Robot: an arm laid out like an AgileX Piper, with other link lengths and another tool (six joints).
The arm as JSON. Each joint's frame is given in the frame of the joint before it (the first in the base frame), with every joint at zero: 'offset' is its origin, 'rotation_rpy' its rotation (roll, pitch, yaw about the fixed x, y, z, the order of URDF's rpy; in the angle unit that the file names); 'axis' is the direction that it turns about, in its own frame. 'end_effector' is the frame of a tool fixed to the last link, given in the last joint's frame.
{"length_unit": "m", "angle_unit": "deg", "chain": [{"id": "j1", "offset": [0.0, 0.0, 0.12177], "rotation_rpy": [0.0, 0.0, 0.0], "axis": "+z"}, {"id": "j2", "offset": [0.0, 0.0, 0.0], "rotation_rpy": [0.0, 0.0, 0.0], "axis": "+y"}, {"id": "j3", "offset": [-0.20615, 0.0, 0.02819], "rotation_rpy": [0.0, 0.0, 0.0], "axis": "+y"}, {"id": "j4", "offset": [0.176, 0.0, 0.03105], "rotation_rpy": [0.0, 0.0, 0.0], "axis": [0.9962, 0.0, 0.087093]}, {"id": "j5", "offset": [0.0, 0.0, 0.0], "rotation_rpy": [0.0, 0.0, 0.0], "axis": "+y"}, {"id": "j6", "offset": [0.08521, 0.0, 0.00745], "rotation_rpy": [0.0, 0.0, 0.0], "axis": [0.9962, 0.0, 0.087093]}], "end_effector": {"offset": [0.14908, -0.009, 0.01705], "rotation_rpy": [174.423, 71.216, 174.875]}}
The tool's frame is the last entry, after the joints.
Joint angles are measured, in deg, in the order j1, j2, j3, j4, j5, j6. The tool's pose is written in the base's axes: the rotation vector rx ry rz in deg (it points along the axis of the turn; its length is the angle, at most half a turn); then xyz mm. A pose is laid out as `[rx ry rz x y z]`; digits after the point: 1 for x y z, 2 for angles.
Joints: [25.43, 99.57, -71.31, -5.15, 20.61, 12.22]
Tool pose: [-22.98 156.69 12.16 371.6 158.0 103.7]
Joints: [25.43, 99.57, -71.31, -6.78, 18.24, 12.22]
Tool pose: [-24.22 153.94 11.36 378.2 159.8 111.3]
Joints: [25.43, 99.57, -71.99, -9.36, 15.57, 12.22]
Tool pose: [-26.14 149.95 9.95 387.5 162.7 124.7]
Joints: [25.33, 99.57, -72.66, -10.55, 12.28, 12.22]
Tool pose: [-26.86 145.79 10.30 396.5 167.4 140.1]
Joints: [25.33, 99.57, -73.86, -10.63, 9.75, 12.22]
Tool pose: [-26.73 142.15 11.63 403.9 172.9 156.6]
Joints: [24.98, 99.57, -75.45, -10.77, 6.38, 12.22]
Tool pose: [-26.15 137.34 13.13 413.4 177.2 179.3]
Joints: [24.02, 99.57, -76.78, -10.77, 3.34, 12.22]
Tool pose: [-24.80 133.23 14.17 422.5 175.5 199.7]
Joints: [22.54, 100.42, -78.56, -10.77, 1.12, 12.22]
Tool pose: [-22.96 130.36 14.43 433.4 169.1 213.7]
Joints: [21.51, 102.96, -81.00, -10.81, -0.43, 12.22]
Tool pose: [-21.87 129.07 14.37 445.5 166.2 215.9]
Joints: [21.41, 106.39, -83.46, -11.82, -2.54, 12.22]
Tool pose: [-22.81 127.76 13.94 456.4 171.6 212.7]
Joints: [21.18, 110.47, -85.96, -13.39, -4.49, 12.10]
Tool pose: [-24.31 127.08 12.73 468.0 176.4 202.8]
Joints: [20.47, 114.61, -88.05, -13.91, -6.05, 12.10]
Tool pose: [-24.38 127.58 12.15 479.6 175.9 186.9]
